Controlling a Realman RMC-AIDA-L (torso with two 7-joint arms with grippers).
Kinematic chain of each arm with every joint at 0, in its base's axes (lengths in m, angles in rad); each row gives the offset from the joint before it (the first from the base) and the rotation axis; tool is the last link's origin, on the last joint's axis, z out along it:
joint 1: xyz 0 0 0.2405 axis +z
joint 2: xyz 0 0 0 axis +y
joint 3: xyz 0 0 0.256 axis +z
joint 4: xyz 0 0 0 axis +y
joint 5: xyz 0 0 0.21 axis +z
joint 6: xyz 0 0 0 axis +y
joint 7: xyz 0 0 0.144 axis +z
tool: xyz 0 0 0
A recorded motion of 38 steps. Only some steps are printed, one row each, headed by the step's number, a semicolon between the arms.
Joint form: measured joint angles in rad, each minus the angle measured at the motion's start. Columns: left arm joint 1, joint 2, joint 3, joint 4, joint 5, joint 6, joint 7; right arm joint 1, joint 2, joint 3, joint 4, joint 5, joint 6, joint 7.
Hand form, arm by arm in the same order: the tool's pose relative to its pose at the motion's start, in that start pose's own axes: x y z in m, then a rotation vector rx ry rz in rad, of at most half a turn. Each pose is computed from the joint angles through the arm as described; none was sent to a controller.
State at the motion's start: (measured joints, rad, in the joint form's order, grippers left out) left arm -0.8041 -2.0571 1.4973 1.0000 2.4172 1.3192 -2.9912; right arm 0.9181 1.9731 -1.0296 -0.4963 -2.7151 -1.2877 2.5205
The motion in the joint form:
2: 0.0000 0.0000 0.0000 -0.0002 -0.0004 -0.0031 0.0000; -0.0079 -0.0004 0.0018 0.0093 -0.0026 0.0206 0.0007
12: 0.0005 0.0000 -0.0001 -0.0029 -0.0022 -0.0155 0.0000; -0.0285 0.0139 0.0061 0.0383 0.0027 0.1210 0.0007
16: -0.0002 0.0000 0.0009 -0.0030 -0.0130 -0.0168 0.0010; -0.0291 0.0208 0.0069 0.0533 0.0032 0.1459 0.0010
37: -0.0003 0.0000 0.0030 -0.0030 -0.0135 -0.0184 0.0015; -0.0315 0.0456 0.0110 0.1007 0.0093 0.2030 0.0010
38: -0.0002 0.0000 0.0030 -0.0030 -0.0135 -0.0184 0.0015; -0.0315 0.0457 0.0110 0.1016 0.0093 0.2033 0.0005
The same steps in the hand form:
2: 0.0004 0.0000 0.0000 0.0001 0.0030 -0.0002; 0.0029 -0.0035 0.0029 0.0082 -0.0053 0.0118
12: 0.0016 -0.0006 0.0005 0.0003 0.0133 -0.0030; 0.0060 -0.0084 0.0159 0.0335 -0.0537 0.0412
16: 0.0021 0.0011 0.0005 -0.0095 0.0157 -0.0034; 0.0069 -0.0071 0.0208 0.0351 -0.0596 0.0465
37: 0.0022 0.0014 0.0007 -0.0091 0.0162 -0.0014; 0.0125 0.0009 0.0374 0.0213 -0.0621 0.0646
38: 0.0022 0.0014 0.0008 -0.0091 0.0161 -0.0015; 0.0127 0.0010 0.0376 0.0210 -0.0616 0.0644

